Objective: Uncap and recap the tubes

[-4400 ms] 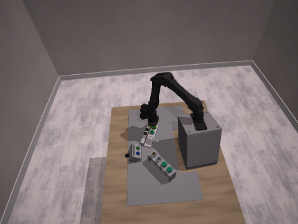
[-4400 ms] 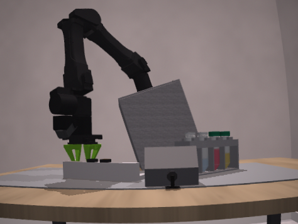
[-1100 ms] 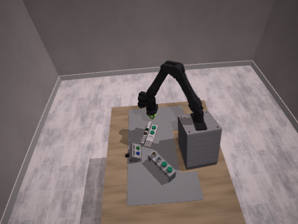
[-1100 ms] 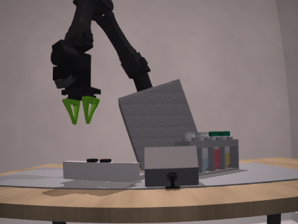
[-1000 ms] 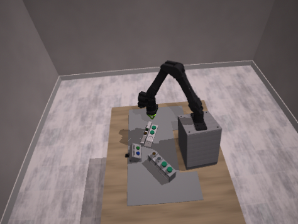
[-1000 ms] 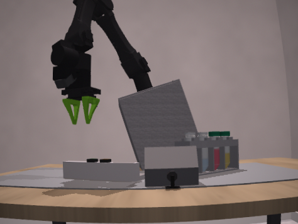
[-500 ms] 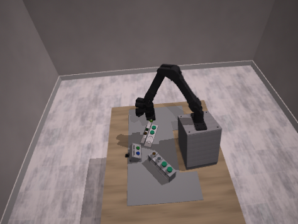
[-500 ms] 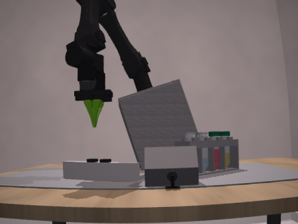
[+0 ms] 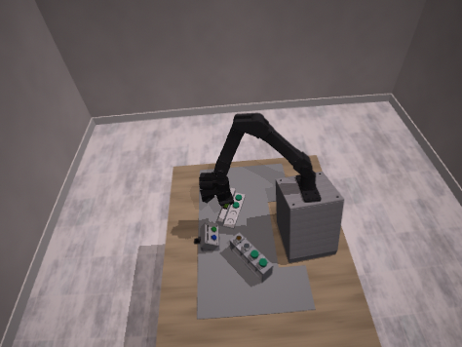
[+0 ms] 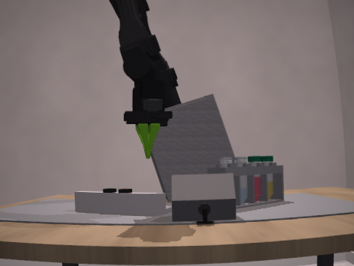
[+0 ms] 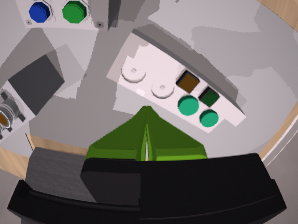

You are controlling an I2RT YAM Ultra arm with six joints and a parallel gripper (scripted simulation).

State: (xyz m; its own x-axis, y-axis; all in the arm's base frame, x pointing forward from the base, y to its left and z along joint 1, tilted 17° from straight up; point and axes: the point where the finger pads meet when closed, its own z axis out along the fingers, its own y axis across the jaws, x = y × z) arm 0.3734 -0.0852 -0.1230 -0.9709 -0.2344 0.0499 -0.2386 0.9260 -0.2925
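My hand is 90 mm to the right of the green ready key, 60 mm short of it and 60 mm above it. Round my hand: blue cycle key 140 mm to the left, 60 mm below, 60 mm ahead.
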